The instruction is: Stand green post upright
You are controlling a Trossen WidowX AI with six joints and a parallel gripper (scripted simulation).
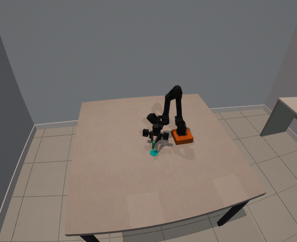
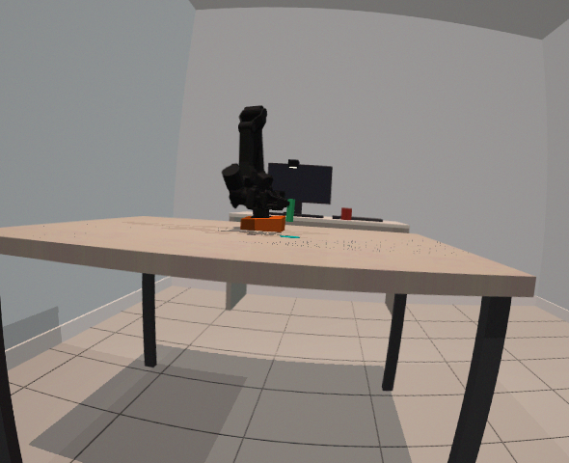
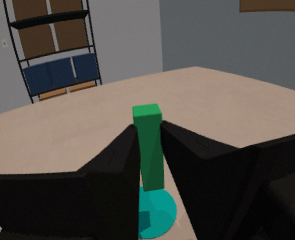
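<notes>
My gripper tip is now 10 cm above the cyan circle and 1 cm past it. Also, from my gripper tip: green post 2 cm below.
</notes>
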